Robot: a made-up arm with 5 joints. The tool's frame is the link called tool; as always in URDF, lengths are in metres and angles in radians. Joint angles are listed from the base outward.
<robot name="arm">
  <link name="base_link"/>
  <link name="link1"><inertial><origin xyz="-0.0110 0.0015 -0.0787"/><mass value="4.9"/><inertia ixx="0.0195" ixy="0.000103" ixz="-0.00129" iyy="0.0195" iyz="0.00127" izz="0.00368"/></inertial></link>
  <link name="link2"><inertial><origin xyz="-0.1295 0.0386 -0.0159"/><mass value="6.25"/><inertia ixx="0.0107" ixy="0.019" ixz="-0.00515" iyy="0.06" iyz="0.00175" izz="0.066"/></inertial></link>
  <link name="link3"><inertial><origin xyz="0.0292 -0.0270 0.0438"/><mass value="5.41"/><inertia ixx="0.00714" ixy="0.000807" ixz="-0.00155" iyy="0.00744" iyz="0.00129" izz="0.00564"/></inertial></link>
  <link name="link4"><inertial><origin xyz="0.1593 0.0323 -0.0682"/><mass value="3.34"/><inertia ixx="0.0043" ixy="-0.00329" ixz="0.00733" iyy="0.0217" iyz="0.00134" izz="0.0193"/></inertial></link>
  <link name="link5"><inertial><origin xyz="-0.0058 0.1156 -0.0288"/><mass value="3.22"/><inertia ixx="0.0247" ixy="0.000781" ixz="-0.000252" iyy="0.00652" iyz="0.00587" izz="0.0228"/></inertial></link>
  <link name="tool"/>
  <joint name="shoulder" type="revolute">
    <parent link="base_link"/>
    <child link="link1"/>
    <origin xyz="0 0 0.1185" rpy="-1.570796 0 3.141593"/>
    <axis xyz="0 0 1"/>
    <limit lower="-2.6" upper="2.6"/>
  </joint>
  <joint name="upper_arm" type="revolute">
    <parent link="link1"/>
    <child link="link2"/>
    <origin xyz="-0.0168 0.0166 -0.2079" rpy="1.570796 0 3.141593"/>
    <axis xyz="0 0 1"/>
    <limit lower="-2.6" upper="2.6"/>
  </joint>
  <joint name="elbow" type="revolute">
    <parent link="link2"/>
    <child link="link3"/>
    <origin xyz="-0.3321 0.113 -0.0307" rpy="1.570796 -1.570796 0"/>
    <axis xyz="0 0 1"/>
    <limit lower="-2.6" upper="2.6"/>
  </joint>
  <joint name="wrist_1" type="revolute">
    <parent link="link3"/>
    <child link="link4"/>
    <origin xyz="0.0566 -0.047 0.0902" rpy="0 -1.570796 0"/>
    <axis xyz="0 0 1"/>
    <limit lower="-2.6" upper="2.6"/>
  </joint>
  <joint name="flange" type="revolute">
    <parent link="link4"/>
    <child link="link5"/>
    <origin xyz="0.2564 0.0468 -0.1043" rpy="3.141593 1.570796 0"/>
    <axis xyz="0 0 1"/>
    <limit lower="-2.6" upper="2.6"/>
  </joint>
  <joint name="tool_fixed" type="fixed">
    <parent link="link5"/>
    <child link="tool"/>
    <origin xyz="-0.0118 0.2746 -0.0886" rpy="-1.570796 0 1.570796"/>
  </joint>
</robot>
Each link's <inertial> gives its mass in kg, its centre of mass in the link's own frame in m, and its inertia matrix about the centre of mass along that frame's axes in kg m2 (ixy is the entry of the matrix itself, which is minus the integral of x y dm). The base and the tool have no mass. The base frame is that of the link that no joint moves.
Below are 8 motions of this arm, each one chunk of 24 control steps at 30 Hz.
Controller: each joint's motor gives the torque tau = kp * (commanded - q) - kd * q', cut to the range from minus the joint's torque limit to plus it. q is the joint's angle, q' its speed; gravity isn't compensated. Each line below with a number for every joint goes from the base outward.
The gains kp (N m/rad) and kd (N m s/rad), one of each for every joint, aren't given. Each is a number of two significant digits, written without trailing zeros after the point. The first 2 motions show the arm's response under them.
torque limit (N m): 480 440 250 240 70
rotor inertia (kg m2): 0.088 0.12 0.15 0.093 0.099
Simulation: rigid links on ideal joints. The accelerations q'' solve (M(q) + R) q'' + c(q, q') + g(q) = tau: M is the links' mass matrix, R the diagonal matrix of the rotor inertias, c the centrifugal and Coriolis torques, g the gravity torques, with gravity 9.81 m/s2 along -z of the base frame. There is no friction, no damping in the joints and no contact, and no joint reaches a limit. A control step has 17 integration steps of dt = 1/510 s. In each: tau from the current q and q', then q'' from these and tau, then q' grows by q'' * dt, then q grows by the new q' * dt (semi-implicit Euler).
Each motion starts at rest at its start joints. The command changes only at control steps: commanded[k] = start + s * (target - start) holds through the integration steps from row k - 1 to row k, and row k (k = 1, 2, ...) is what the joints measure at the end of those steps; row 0 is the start. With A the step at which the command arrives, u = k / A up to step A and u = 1 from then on. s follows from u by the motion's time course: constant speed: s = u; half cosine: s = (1 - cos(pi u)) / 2; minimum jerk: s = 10 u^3 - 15 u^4 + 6 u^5; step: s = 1 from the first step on.
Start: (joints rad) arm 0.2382 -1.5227 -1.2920 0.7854 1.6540
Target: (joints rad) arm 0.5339 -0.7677 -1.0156 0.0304 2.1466
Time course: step
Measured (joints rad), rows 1 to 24:
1: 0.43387 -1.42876 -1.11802 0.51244 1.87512
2: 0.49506 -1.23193 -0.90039 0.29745 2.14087
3: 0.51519 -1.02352 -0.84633 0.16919 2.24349
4: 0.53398 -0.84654 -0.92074 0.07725 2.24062
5: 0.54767 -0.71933 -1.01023 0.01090 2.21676
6: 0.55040 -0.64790 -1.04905 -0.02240 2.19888
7: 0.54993 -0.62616 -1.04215 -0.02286 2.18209
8: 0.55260 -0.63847 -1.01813 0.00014 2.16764
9: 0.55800 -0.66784 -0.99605 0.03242 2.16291
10: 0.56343 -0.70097 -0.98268 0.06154 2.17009
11: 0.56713 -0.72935 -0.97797 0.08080 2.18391
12: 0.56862 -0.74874 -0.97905 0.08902 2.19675
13: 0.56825 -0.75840 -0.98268 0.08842 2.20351
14: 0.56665 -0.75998 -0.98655 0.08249 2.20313
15: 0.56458 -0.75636 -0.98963 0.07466 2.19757
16: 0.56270 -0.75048 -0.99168 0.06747 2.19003
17: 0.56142 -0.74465 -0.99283 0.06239 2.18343
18: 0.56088 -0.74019 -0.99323 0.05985 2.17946
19: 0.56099 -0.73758 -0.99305 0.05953 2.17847
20: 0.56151 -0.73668 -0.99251 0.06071 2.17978
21: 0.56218 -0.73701 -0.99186 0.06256 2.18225
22: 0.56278 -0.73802 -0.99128 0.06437 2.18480
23: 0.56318 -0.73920 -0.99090 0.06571 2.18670
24: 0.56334 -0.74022 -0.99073 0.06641 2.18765
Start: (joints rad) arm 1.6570 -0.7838 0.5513 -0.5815 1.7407
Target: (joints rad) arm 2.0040 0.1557 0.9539 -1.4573 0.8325
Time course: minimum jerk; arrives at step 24
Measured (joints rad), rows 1 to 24:
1: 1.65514 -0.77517 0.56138 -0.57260 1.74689
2: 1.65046 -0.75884 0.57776 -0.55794 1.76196
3: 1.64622 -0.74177 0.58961 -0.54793 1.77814
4: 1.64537 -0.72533 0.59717 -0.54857 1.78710
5: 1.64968 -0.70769 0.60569 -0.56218 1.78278
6: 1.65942 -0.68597 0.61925 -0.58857 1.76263
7: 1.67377 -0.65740 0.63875 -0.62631 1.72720
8: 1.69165 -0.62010 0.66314 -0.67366 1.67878
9: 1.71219 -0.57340 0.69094 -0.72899 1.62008
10: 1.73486 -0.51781 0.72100 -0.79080 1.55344
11: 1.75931 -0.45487 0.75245 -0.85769 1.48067
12: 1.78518 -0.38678 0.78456 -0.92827 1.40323
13: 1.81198 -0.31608 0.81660 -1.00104 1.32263
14: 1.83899 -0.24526 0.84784 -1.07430 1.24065
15: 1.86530 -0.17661 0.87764 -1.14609 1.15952
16: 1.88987 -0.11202 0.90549 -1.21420 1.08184
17: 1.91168 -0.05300 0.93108 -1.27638 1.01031
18: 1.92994 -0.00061 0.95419 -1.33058 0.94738
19: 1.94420 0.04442 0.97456 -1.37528 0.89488
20: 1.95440 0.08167 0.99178 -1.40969 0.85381
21: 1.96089 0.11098 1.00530 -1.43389 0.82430
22: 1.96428 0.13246 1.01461 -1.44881 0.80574
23: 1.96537 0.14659 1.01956 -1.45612 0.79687
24: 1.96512 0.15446 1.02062 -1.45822 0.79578
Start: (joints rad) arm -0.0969 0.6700 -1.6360 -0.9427 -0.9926
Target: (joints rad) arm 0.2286 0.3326 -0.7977 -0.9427 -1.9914
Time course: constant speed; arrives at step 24
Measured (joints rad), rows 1 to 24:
1: -0.08082 0.66859 -1.61816 -0.93532 -1.00247
2: -0.05657 0.66144 -1.57622 -0.92694 -1.02803
3: -0.03721 0.64926 -1.52152 -0.92366 -1.06883
4: -0.02362 0.63536 -1.46418 -0.92228 -1.12134
5: -0.01289 0.62179 -1.41078 -0.91939 -1.17968
6: -0.00236 0.60877 -1.36417 -0.91471 -1.23793
7: 0.00928 0.59567 -1.32447 -0.91008 -1.29180
8: 0.02228 0.58188 -1.29028 -0.90732 -1.33930
9: 0.03630 0.56727 -1.25956 -0.90709 -1.38061
10: 0.05085 0.55208 -1.23021 -0.90889 -1.41742
11: 0.06547 0.53668 -1.20045 -0.91164 -1.45210
12: 0.07987 0.52141 -1.16903 -0.91430 -1.48689
13: 0.09391 0.50644 -1.13537 -0.91617 -1.52334
14: 0.10758 0.49182 -1.09954 -0.91695 -1.56211
15: 0.12098 0.47747 -1.06214 -0.91673 -1.60299
16: 0.13425 0.46327 -1.02407 -0.91580 -1.64529
17: 0.14753 0.44907 -0.98621 -0.91457 -1.68810
18: 0.16090 0.43478 -0.94920 -0.91342 -1.73065
19: 0.17441 0.42037 -0.91332 -0.91265 -1.77242
20: 0.18801 0.40587 -0.87850 -0.91238 -1.81323
21: 0.20169 0.39134 -0.84438 -0.91257 -1.85316
22: 0.21540 0.37684 -0.81054 -0.91307 -1.89249
23: 0.22910 0.36241 -0.77657 -0.91369 -1.93154
24: 0.24277 0.34805 -0.74224 -0.91423 -1.97058

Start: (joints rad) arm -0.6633 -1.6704 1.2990 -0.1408 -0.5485
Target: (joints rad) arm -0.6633 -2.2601 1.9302 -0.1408 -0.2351
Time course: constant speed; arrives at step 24
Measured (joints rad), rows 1 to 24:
1: -0.66714 -1.67932 1.30211 -0.15246 -0.54204
2: -0.66667 -1.70089 1.31134 -0.16881 -0.52533
3: -0.66477 -1.73178 1.32956 -0.18231 -0.50361
4: -0.66384 -1.76835 1.35565 -0.18946 -0.48429
5: -0.66438 -1.80705 1.38716 -0.19037 -0.47148
6: -0.66599 -1.84511 1.42104 -0.18728 -0.46503
7: -0.66804 -1.88081 1.45433 -0.18293 -0.46187
8: -0.67013 -1.91337 1.48505 -0.17938 -0.45815
9: -0.67211 -1.94269 1.51257 -0.17765 -0.45103
10: -0.67399 -1.96909 1.53744 -0.17779 -0.43950
11: -0.67584 -1.99319 1.56079 -0.17918 -0.42429
12: -0.67767 -2.01568 1.58385 -0.18099 -0.40709
13: -0.67946 -2.03727 1.60753 -0.18252 -0.38972
14: -0.68117 -2.05861 1.63228 -0.18340 -0.37347
15: -0.68275 -2.08015 1.65807 -0.18359 -0.35893
16: -0.68420 -2.10223 1.68459 -0.18331 -0.34595
17: -0.68553 -2.12497 1.71141 -0.18287 -0.33401
18: -0.68681 -2.14837 1.73815 -0.18253 -0.32245
19: -0.68809 -2.17233 1.76460 -0.18245 -0.31074
20: -0.68940 -2.19669 1.79071 -0.18267 -0.29859
21: -0.69076 -2.22125 1.81654 -0.18313 -0.28596
22: -0.69217 -2.24584 1.84221 -0.18371 -0.27295
23: -0.69360 -2.27035 1.86784 -0.18431 -0.25974
24: -0.69502 -2.29467 1.89352 -0.18483 -0.24649

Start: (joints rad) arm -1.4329 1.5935 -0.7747 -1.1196 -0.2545
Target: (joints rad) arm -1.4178 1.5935 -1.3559 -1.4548 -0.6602
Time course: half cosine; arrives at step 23
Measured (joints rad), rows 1 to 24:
1: -1.43452 1.60536 -0.77538 -1.10777 -0.25703
2: -1.43782 1.62384 -0.77658 -1.08986 -0.26353
3: -1.44041 1.63826 -0.77984 -1.08019 -0.27471
4: -1.44159 1.64684 -0.78834 -1.08240 -0.29080
5: -1.44158 1.65103 -0.80476 -1.09398 -0.31045
6: -1.44093 1.65266 -0.82991 -1.11096 -0.33153
7: -1.44011 1.65309 -0.86273 -1.13037 -0.35242
8: -1.43941 1.65309 -0.90109 -1.15082 -0.37275
9: -1.43889 1.65304 -0.94264 -1.17197 -0.39320
10: -1.43855 1.65311 -0.98538 -1.19382 -0.41484
11: -1.43830 1.65335 -1.02795 -1.21632 -0.43847
12: -1.43808 1.65375 -1.06956 -1.23923 -0.46431
13: -1.43787 1.65427 -1.10988 -1.26218 -0.49191
14: -1.43765 1.65486 -1.14876 -1.28473 -0.52033
15: -1.43744 1.65548 -1.18607 -1.30647 -0.54846
16: -1.43724 1.65612 -1.22153 -1.32699 -0.57518
17: -1.43707 1.65678 -1.25466 -1.34595 -0.59961
18: -1.43694 1.65744 -1.28482 -1.36301 -0.62112
19: -1.43685 1.65811 -1.31125 -1.37786 -0.63937
20: -1.43681 1.65877 -1.33319 -1.39022 -0.65419
21: -1.43680 1.65939 -1.34998 -1.39983 -0.66557
22: -1.43684 1.65995 -1.36112 -1.40651 -0.67350
23: -1.43692 1.66040 -1.36631 -1.41012 -0.67799
24: -1.43712 1.66075 -1.36600 -1.41111 -0.67986

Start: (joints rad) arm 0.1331 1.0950 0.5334 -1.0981 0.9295
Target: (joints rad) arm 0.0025 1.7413 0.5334 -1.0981 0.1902
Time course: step
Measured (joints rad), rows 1 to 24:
1: 0.06438 1.20953 0.52907 -1.07996 0.77167
2: 0.02310 1.39955 0.54438 -1.09442 0.48110
3: 0.00983 1.56784 0.56547 -1.12248 0.21741
4: 0.00216 1.68108 0.58853 -1.13145 0.05810
5: -0.00010 1.74125 0.60770 -1.12000 0.00478
6: 0.00073 1.76520 0.61345 -1.10215 0.01985
7: 0.00118 1.76920 0.60315 -1.09074 0.06403
8: -0.00037 1.76428 0.58239 -1.09000 0.11115
9: -0.00328 1.75679 0.56049 -1.09695 0.14798
10: -0.00612 1.74995 0.54531 -1.10577 0.17012
11: -0.00793 1.74499 0.54046 -1.11193 0.17828
12: -0.00853 1.74204 0.54503 -1.11389 0.17572
13: -0.00828 1.74069 0.55513 -1.11257 0.16660
14: -0.00763 1.74034 0.56606 -1.10980 0.15506
15: -0.00698 1.74050 0.57409 -1.10721 0.14463
16: -0.00654 1.74083 0.57749 -1.10566 0.13770
17: -0.00638 1.74118 0.57649 -1.10528 0.13524
18: -0.00643 1.74146 0.57266 -1.10577 0.13679
19: -0.00657 1.74169 0.56799 -1.10662 0.14087
20: -0.00671 1.74185 0.56415 -1.10738 0.14563
21: -0.00678 1.74197 0.56208 -1.10780 0.14950
22: -0.00678 1.74204 0.56190 -1.10784 0.15157
23: -0.00674 1.74206 0.56311 -1.10763 0.15172
24: -0.00670 1.74204 0.56494 -1.10732 0.15042

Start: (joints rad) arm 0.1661 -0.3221 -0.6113 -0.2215 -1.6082
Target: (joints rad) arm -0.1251 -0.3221 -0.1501 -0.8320 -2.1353
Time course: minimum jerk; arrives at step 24
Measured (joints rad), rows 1 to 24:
1: 0.17727 -0.32100 -0.60301 -0.21681 -1.61038
2: 0.19188 -0.31856 -0.58161 -0.20841 -1.61614
3: 0.19957 -0.31704 -0.55843 -0.20119 -1.62898
4: 0.19931 -0.31768 -0.53973 -0.20052 -1.64840
5: 0.19284 -0.31991 -0.52513 -0.20979 -1.67011
6: 0.18213 -0.32233 -0.51146 -0.22956 -1.69059
7: 0.16857 -0.32381 -0.49557 -0.25853 -1.70933
8: 0.15284 -0.32394 -0.47550 -0.29477 -1.72830
9: 0.13521 -0.32295 -0.45051 -0.33636 -1.75013
10: 0.11585 -0.32143 -0.42083 -0.38165 -1.77667
11: 0.09501 -0.31999 -0.38732 -0.42926 -1.80836
12: 0.07311 -0.31903 -0.35125 -0.47804 -1.84436
13: 0.05067 -0.31873 -0.31412 -0.52696 -1.88298
14: 0.02830 -0.31903 -0.27745 -0.57506 -1.92224
15: 0.00664 -0.31976 -0.24263 -0.62139 -1.96027
16: -0.01366 -0.32069 -0.21080 -0.66495 -1.99549
17: -0.03206 -0.32163 -0.18278 -0.70476 -2.02676
18: -0.04806 -0.32245 -0.15911 -0.73987 -2.05334
19: -0.06137 -0.32308 -0.14004 -0.76946 -2.07488
20: -0.07181 -0.32352 -0.12559 -0.79299 -2.09132
21: -0.07940 -0.32381 -0.11558 -0.81028 -2.10288
22: -0.08436 -0.32396 -0.10963 -0.82165 -2.11003
23: -0.08710 -0.32401 -0.10701 -0.82794 -2.11347
24: -0.08825 -0.32394 -0.10667 -0.83062 -2.11423

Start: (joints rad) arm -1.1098 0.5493 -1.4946 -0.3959 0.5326
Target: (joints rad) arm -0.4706 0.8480 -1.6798 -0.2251 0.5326
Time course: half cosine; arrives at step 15
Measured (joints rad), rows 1 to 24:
1: -1.10495 0.55663 -1.48586 -0.39155 0.53040
2: -1.09261 0.57284 -1.47167 -0.37942 0.52260
3: -1.06998 0.59405 -1.46453 -0.36278 0.51094
4: -1.03493 0.61782 -1.46925 -0.34547 0.50073
5: -0.98781 0.64260 -1.48456 -0.32934 0.49628
6: -0.93068 0.66768 -1.50650 -0.31405 0.49869
7: -0.86644 0.69296 -1.53098 -0.29821 0.50650
8: -0.79831 0.71847 -1.55501 -0.28077 0.51724
9: -0.72965 0.74421 -1.57697 -0.26174 0.52866
10: -0.66374 0.76989 -1.59622 -0.24213 0.53916
11: -0.60357 0.79493 -1.61265 -0.22347 0.54776
12: -0.55175 0.81842 -1.62624 -0.20727 0.55401
13: -0.51037 0.83926 -1.63683 -0.19464 0.55788
14: -0.48102 0.85631 -1.64410 -0.18618 0.55963
15: -0.46476 0.86855 -1.64767 -0.18205 0.55976
16: -0.45905 0.87610 -1.64819 -0.18092 0.55819
17: -0.45820 0.88036 -1.64735 -0.18066 0.55505
18: -0.45850 0.88256 -1.64639 -0.18042 0.55162
19: -0.45875 0.88347 -1.64588 -0.18024 0.54918
20: -0.45880 0.88358 -1.64589 -0.18023 0.54819
21: -0.45871 0.88324 -1.64627 -0.18038 0.54840
22: -0.45856 0.88270 -1.64675 -0.18058 0.54926
23: -0.45842 0.88215 -1.64712 -0.18075 0.55024
24: -0.45832 0.88170 -1.64730 -0.18083 0.55099

